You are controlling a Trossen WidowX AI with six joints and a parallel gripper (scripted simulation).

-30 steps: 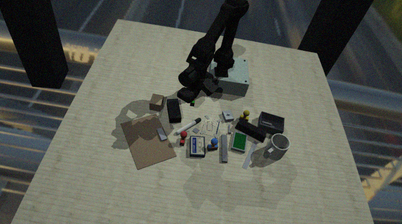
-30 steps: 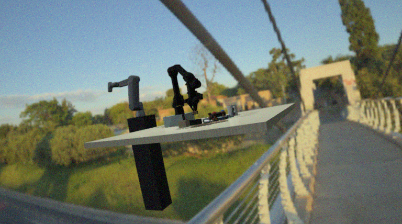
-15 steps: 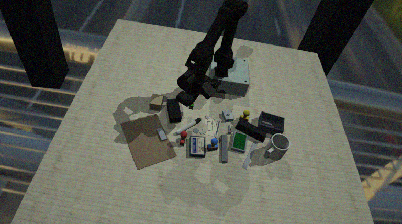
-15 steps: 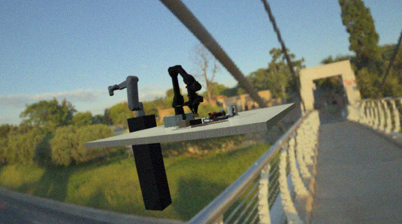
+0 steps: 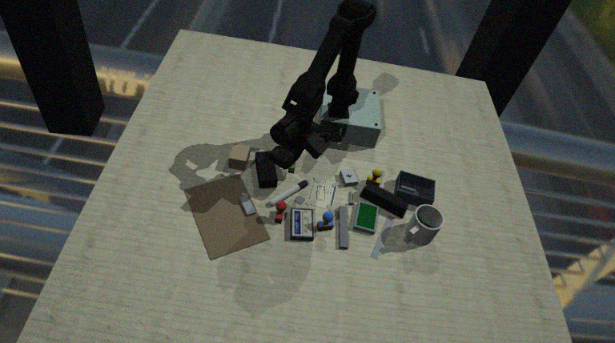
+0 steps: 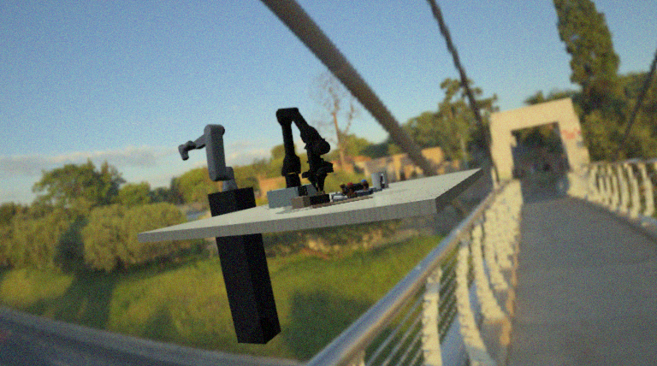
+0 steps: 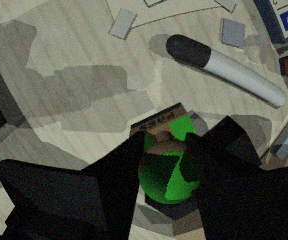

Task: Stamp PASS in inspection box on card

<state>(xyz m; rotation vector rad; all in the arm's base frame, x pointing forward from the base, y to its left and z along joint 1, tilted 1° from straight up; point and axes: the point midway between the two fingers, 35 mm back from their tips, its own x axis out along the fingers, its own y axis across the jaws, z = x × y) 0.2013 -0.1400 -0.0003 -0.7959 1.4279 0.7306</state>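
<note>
Right now the green-knobbed stamp is right at my gripper tip. The rest, counted from my gripper tip: card (70 mm ahead, 100 mm to the left, 50 mm below); then marker (70 mm ahead, 10 mm to the left, 40 mm below); then cardboard box (30 mm behind, 150 mm to the right, 30 mm below).
</note>
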